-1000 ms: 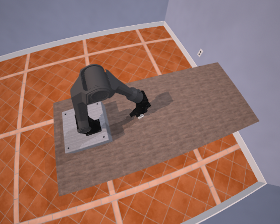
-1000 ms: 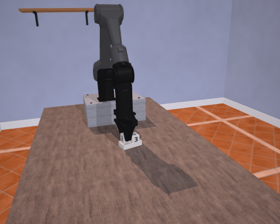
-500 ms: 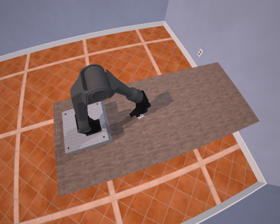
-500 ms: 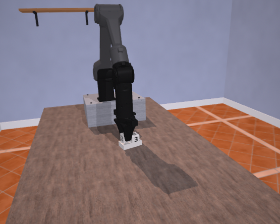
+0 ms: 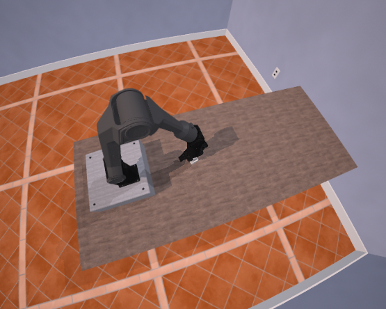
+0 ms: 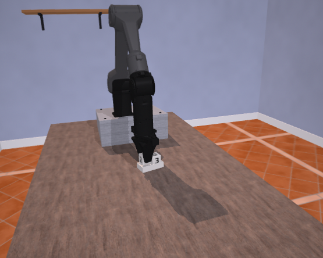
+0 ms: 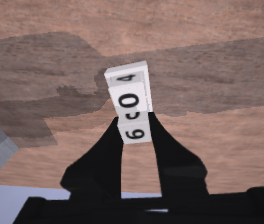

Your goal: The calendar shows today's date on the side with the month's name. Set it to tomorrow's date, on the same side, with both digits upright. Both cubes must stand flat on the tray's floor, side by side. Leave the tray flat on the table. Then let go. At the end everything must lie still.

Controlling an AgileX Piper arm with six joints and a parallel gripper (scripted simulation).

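Right now my hand is 20 mm to the right of the white calendar tray and 30 mm above it.
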